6 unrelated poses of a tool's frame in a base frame.
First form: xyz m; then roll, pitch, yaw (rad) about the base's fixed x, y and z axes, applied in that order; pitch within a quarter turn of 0, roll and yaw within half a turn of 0.
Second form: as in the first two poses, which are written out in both.
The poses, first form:
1: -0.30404 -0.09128 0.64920 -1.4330 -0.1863 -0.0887
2: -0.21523 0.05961 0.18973 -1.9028 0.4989 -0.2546
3: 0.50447 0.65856 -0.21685 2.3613 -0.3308 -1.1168
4: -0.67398 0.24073 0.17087 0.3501 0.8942 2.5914
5: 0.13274 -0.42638 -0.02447 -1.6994 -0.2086 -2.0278
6: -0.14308 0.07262 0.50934 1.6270 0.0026 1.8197
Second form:
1: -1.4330 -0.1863 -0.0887 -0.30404 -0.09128 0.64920
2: -1.9028 0.4989 -0.2546 -0.21523 0.05961 0.18973
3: 2.3613 -0.3308 -1.1168 0.50447 0.65856 -0.21685
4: 0.3501 0.8942 2.5914 -0.67398 0.24073 0.17087
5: -1.6994 -0.2086 -2.0278 0.13274 -0.42638 -0.02447
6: 1.6270 0.0026 1.8197 -0.14308 0.07262 0.50934
